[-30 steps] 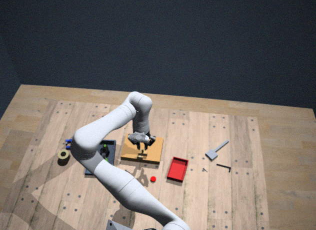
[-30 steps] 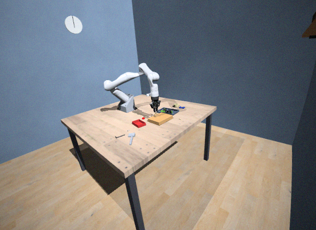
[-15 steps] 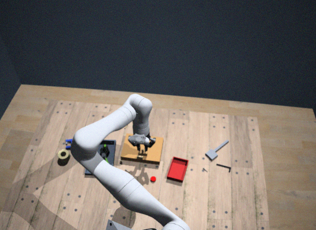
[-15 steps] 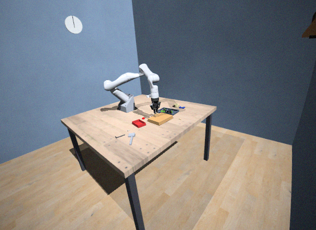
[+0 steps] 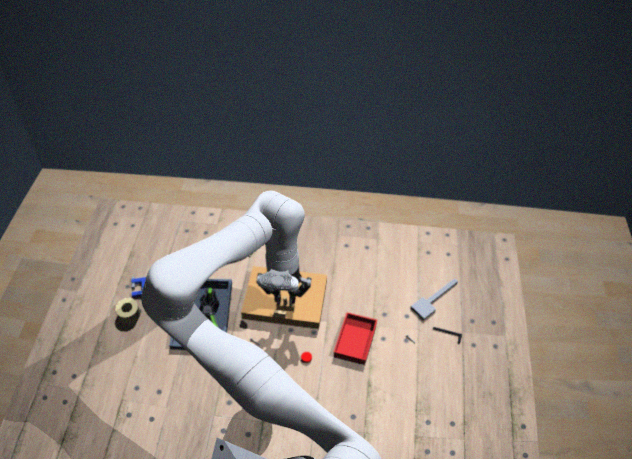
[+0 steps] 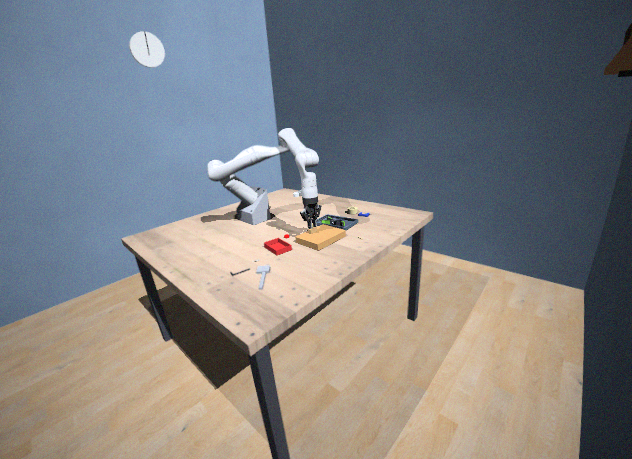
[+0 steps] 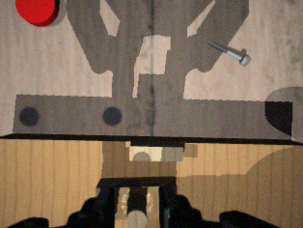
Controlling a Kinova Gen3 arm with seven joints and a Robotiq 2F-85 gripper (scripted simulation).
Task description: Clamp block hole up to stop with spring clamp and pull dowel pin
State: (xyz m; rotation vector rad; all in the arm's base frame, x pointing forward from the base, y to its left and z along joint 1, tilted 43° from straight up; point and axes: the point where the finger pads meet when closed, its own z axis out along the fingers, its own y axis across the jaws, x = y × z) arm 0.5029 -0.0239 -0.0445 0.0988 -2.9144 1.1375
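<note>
The dowel pin is 20 mm below my hand. Also, from my hand: bench board (40 mm ahead, 10 mm to the left, 50 mm below); then wooden block (30 mm below); then red disc (120 mm behind, 70 mm to the right, 70 mm below).
</note>
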